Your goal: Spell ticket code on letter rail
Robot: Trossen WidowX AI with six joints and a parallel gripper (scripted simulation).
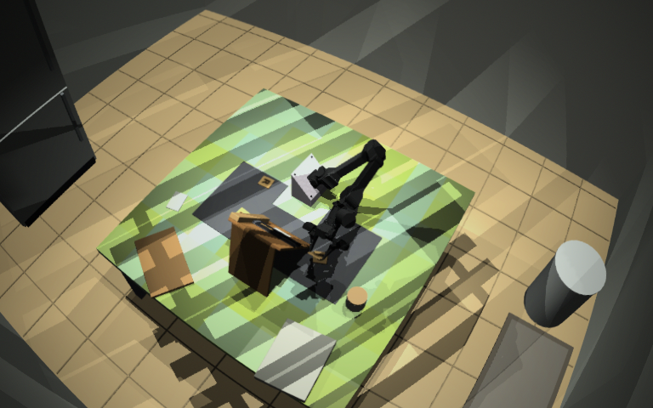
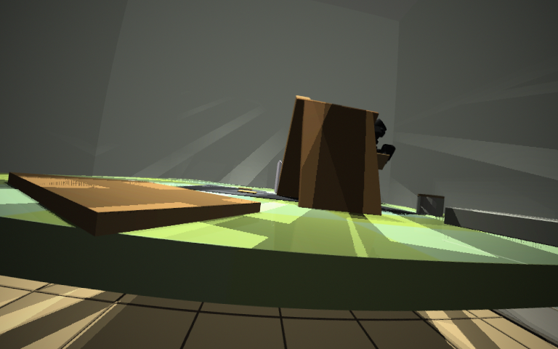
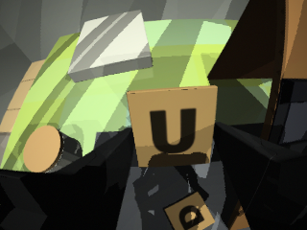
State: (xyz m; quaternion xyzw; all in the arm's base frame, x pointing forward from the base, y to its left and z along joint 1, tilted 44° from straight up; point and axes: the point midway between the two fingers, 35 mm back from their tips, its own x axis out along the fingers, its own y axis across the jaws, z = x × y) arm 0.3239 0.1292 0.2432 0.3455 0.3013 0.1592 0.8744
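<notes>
My gripper tip is 21 cm to the left of the white ticket, 8 cm above it and 4 cm past it. From my gripper tip the other things lie so: dark mat (25 cm to the right, 16 cm below, 14 cm behind); flat wooden slab (55 cm to the right, 37 cm ahead, 15 cm below); card (73 cm to the right, 16 cm below, 10 cm ahead).
</notes>
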